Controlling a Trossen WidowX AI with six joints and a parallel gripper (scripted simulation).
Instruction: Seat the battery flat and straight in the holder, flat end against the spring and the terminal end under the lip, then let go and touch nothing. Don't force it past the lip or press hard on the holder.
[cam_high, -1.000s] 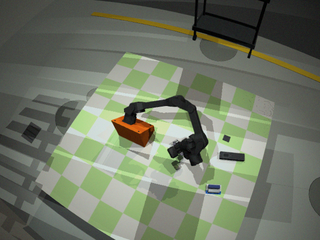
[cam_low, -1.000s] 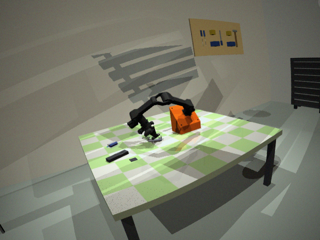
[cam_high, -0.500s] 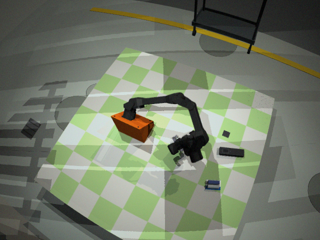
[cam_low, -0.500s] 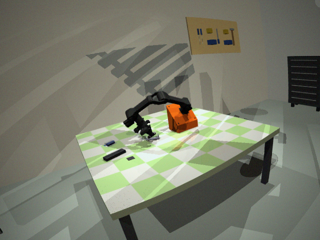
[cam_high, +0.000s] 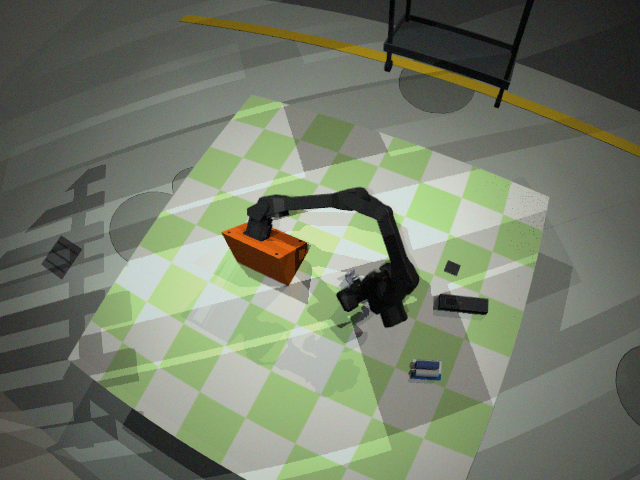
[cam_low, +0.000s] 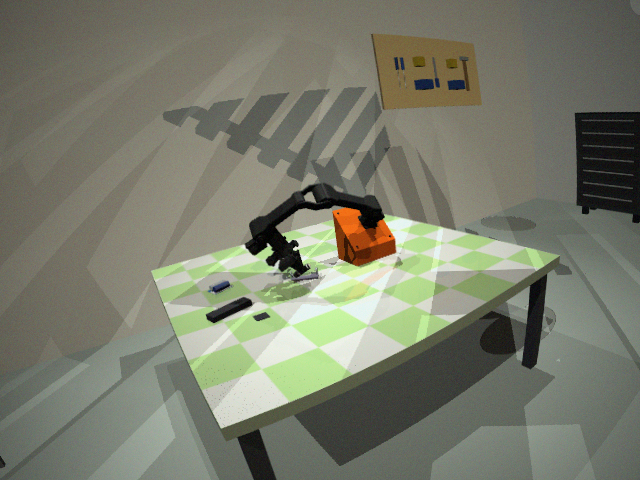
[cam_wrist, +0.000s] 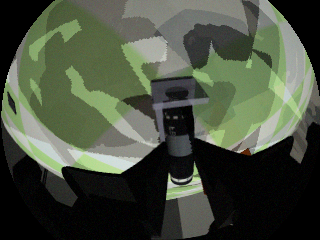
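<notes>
The battery is 1 cm above my gripper tip. Round my gripper tip: black square: 25 cm ahead, 19 cm to the left, 2 cm below; then black bar: 33 cm ahead, 8 cm to the left, 1 cm below; then blue-and-white battery pack: 29 cm ahead, 16 cm to the right, 2 cm below.
</notes>
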